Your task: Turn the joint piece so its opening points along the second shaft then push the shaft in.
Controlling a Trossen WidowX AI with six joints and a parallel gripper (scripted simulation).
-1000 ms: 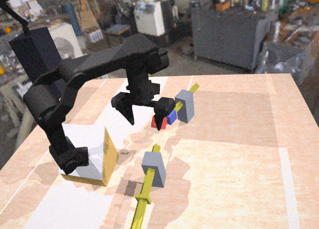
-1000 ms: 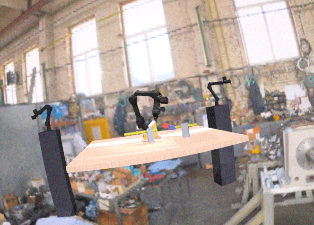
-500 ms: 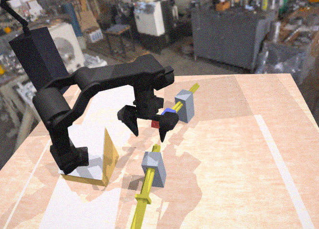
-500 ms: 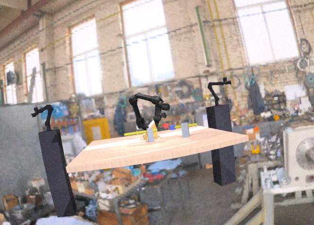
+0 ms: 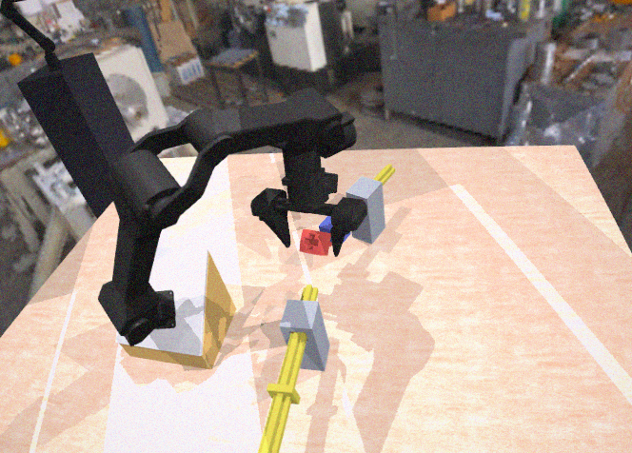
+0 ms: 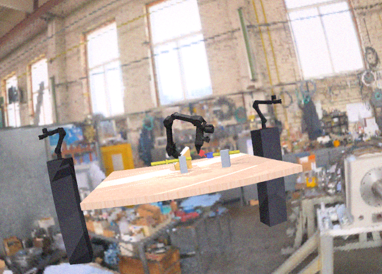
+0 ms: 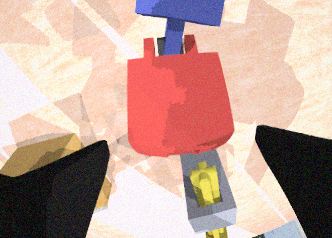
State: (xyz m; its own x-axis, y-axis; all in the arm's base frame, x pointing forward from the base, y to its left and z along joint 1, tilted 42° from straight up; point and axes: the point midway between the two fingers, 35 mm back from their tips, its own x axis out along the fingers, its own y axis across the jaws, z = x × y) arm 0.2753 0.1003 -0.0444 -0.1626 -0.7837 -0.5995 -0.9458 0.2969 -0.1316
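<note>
My gripper tip is now 20 mm to the right of the red joint piece.
</note>
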